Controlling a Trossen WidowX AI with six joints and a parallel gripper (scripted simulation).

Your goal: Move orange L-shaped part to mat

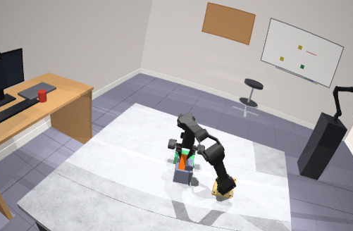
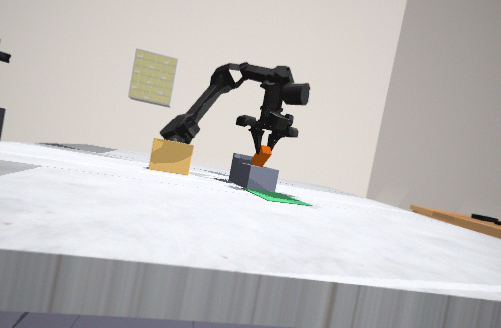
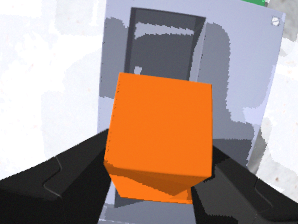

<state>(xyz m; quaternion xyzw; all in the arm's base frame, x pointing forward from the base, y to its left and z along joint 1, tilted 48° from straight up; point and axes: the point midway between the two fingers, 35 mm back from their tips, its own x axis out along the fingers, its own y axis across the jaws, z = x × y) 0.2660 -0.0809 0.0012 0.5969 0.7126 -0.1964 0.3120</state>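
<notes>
The green mat lies 14 cm to the right of my gripper tip, 11 cm below it and 2 cm ahead of it. Also, from my gripper tip: orange L-shaped part (3 cm to the left, 3 cm below, 2 cm behind).
</notes>
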